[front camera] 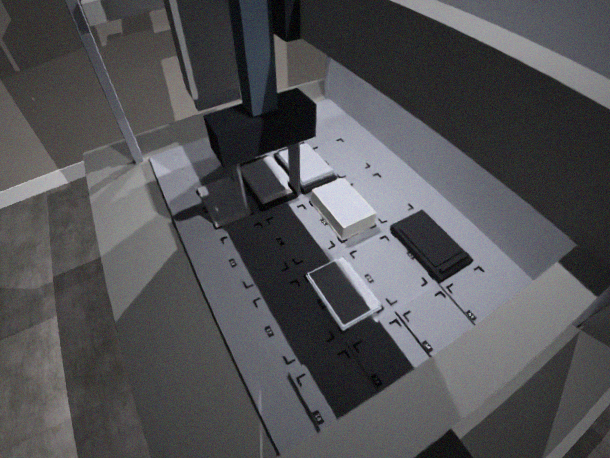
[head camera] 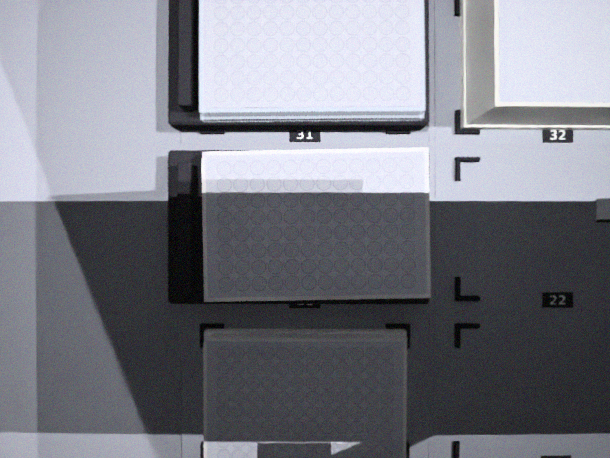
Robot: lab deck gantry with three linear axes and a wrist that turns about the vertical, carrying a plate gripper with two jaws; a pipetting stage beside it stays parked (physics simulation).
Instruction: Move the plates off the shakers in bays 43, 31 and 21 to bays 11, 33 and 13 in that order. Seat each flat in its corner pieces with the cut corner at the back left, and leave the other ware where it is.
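Pixels of known places: gripper, between the fingertips: (front camera: 270,199); robot's base, origin of its link: (front camera: 198,192).
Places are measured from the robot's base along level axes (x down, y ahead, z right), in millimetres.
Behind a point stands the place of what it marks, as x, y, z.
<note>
A plate (front camera: 225,202) {-14, 80, -43} (head camera: 305,380) {-14, 64, -58} lies in bay 11 between its corner pieces, its near part cut off in the head view. A second plate (front camera: 265,180) {-37, 83, -143} (head camera: 315,245) {-37, 70, -141} sits on the dark shaker (head camera: 185,260) {-31, -3, -132} in bay 21, half in shadow. A third plate (front camera: 306,162) {-37, 75, -255} (head camera: 312,55) {-37, 68, -245} sits on the shaker (front camera: 320,185) (head camera: 177,75) in bay 31. The shaker (front camera: 432,245) {-24, 406, -356} in bay 43 is bare. My gripper (front camera: 272,201) {-95, 195, -105} is open and empty, raised above the deck; part of a jaw shows at the head view's right edge. Cut corners are too small to tell.
A tall white box (front camera: 345,205) {-42, 241, -253} (head camera: 555,55) {-42, 198, -243} stands in bay 32, beside bay 31. A low white-rimmed piece of ware (front camera: 342,292) {-14, 397, -144} stands in bay 23, between bays 13 and 33. Corner pieces and labels mark bays 13 and 33. The pipetting stage hangs behind my gripper.
</note>
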